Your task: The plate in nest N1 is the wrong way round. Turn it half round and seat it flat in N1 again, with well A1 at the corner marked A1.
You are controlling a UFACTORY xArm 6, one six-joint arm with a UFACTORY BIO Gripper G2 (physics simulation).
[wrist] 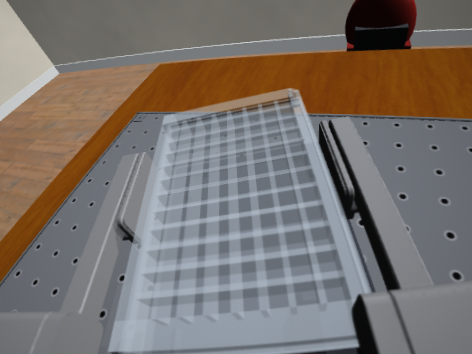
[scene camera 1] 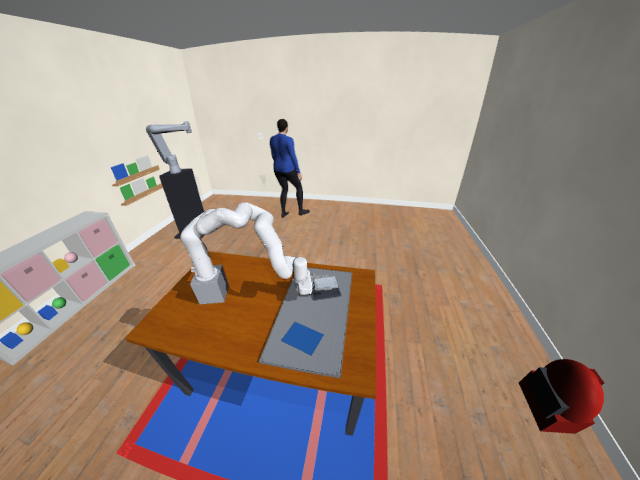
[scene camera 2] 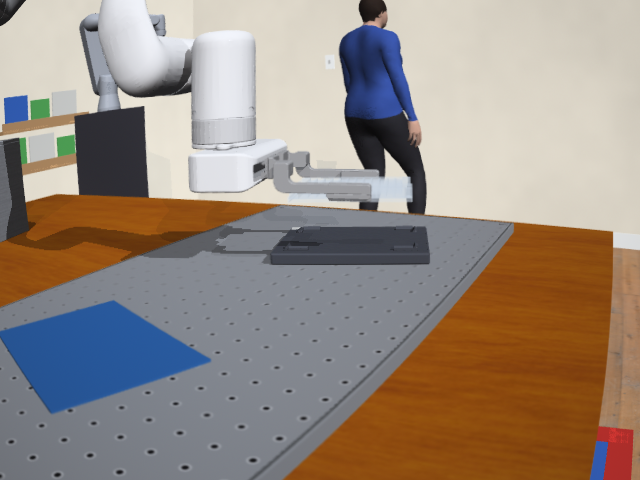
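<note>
The clear well plate (scene camera 1: 326, 282) (scene camera 2: 395, 189) (wrist: 245, 200) is held level between the two long fingers of my gripper (scene camera 2: 367, 183) (wrist: 237, 175), which is shut on its long sides. The plate hangs in the air above the dark nest (scene camera 1: 326, 293) (scene camera 2: 351, 257), apart from it. The nest stands on the grey perforated board, and its top with small corner tabs shows in the scene camera 2 view. The corner mark A1 and the plate's well letters cannot be read in these views.
A flat blue square (scene camera 1: 302, 338) (scene camera 2: 103, 353) lies on the grey board (scene camera 1: 279, 356) (scene camera 2: 289, 330) (wrist: 445, 165), nearer the front. The wooden table (scene camera 1: 242, 335) (scene camera 2: 465, 361) surrounds the board. A person (scene camera 1: 283, 155) (scene camera 2: 374, 77) stands beyond the table.
</note>
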